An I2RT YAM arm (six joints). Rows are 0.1 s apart.
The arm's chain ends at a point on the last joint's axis. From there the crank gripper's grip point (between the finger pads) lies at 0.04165 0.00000 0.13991 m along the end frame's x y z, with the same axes.
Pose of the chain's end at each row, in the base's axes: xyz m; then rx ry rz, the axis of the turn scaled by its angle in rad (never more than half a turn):
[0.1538, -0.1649, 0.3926, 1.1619, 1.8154, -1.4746]
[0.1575, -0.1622, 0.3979, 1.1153, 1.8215, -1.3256]
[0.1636, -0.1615, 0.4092, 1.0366, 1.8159, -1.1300]
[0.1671, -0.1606, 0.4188, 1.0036, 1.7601, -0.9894]
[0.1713, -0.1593, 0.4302, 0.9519, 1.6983, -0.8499]
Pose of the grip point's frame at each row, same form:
[0.1169, -0.2866, 0.3209, 1.1619, 1.8154, -1.4746]
[0.1390, -0.2841, 0.3197, 1.1153, 1.8215, -1.3256]
[0.1713, -0.2811, 0.3258, 1.0366, 1.8159, -1.1300]
[0.1943, -0.2776, 0.3359, 1.0036, 1.7601, -0.9894]
[0.2190, -0.2723, 0.3511, 0.9519, 1.6983, -0.8499]

